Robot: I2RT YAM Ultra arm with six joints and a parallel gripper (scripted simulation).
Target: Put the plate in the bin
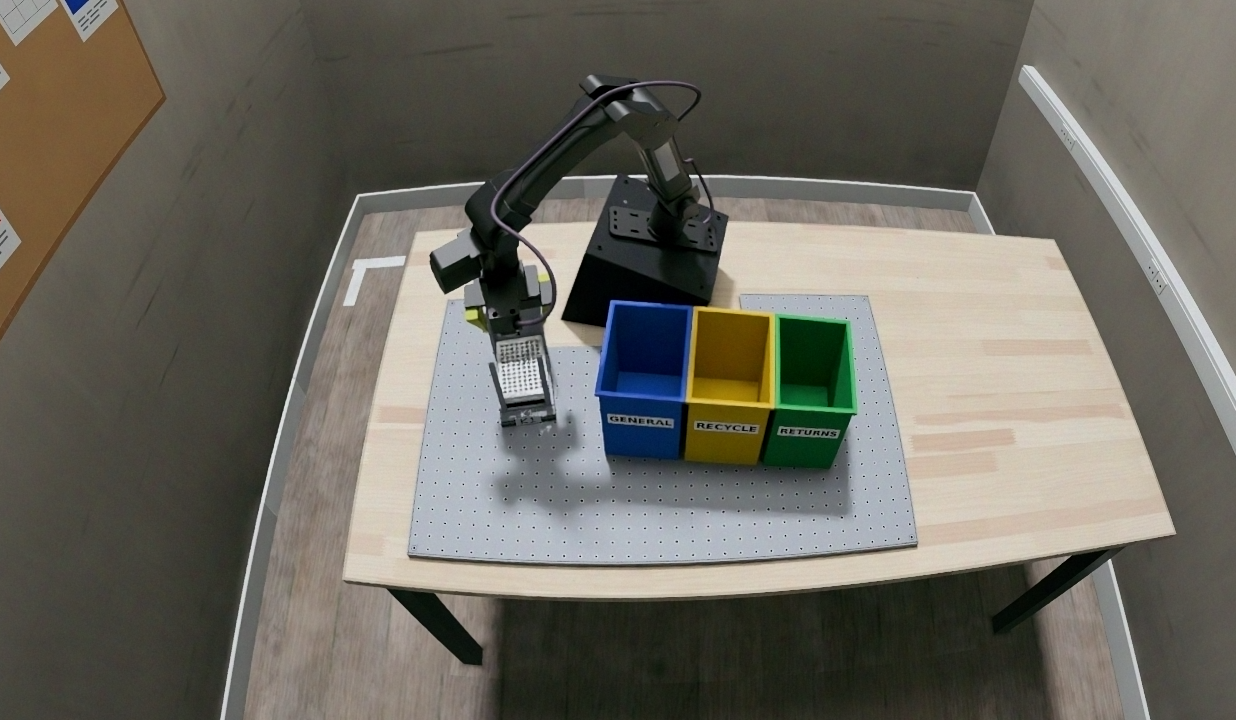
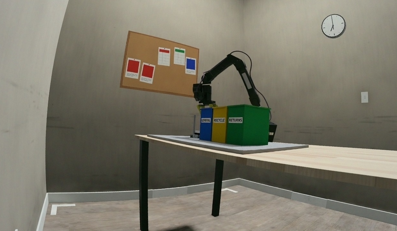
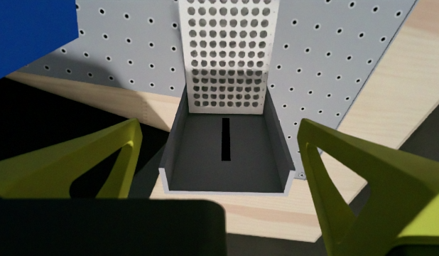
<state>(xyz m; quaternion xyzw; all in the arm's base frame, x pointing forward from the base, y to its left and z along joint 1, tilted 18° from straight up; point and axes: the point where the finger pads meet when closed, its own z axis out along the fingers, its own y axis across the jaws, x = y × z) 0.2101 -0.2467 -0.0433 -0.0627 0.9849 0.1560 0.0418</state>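
The white 96-well plate is 120 mm below my hand. From my hand the other things lie so: yellow recycle bin (340 mm to the left, 100 mm ahead, 70 mm below); dark plate (130 mm below); blue general bin (210 mm to the left, 80 mm ahead, 70 mm below).
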